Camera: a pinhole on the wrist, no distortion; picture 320 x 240 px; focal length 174.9 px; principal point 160.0 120.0 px. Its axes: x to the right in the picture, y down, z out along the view. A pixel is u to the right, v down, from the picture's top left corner.
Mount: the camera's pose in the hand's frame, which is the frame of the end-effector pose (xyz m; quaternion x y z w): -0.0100 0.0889 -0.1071 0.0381 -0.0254 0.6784 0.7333
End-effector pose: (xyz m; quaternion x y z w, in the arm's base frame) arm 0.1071 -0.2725 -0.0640 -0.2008 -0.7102 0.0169 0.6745
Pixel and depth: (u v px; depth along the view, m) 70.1 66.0 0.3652
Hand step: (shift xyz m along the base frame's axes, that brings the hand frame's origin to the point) -0.2665 -0.0406 0.1082
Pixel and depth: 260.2 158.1 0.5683
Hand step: -0.3751 0.4306 -0.2479
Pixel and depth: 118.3 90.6 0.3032
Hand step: -0.1848 0.0454 0.0250
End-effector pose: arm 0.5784 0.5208 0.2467 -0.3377 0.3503 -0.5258 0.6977
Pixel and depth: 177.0 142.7 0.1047
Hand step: 0.0394 0.0403 -0.0741
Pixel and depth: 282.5 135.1 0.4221
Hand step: 0.4563 0.1276 -0.1100
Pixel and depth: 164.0 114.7 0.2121
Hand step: 0.1249 0.0271 -0.0072
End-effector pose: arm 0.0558 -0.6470 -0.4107 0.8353 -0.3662 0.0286 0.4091
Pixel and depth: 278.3 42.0 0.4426
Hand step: -0.1418 -0.5097 0.0583
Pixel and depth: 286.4 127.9 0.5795
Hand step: -0.4128 -0.5411 -0.0342
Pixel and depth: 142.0 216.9 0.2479
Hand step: -0.1743 -0.0339 -0.1094
